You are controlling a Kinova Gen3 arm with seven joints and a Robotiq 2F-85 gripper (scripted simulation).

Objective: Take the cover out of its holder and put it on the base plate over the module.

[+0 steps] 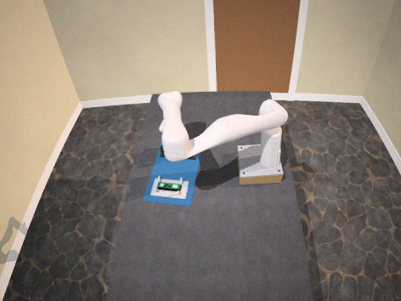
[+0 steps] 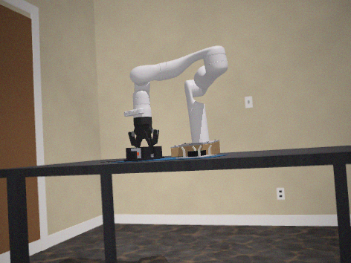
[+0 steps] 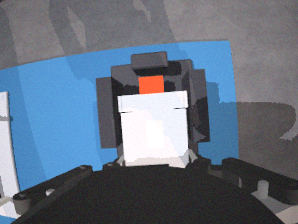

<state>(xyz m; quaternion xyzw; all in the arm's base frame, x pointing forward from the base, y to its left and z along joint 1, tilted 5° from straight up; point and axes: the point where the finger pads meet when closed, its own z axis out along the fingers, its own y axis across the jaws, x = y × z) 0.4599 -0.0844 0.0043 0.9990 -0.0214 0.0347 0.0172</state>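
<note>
Now: hand right at the white cover.
</note>
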